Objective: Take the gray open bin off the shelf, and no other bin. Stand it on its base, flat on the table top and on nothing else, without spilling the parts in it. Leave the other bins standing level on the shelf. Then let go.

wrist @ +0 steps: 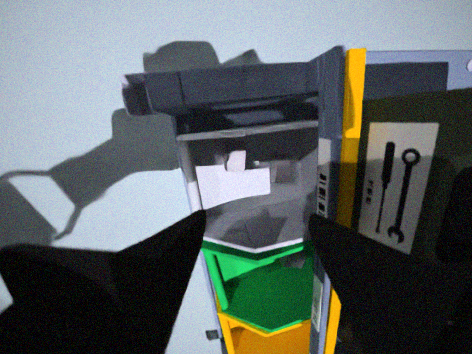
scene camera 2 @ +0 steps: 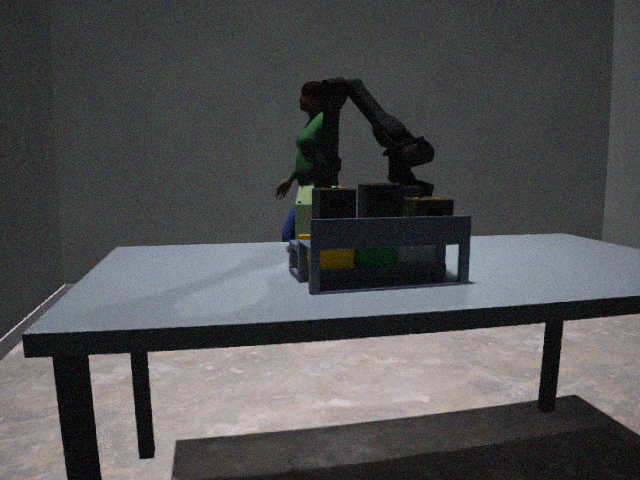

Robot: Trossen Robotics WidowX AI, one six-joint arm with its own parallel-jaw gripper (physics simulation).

Scene:
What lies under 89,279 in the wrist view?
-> The gripper.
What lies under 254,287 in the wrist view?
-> A green bin.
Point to a tool label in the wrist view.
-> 422,137

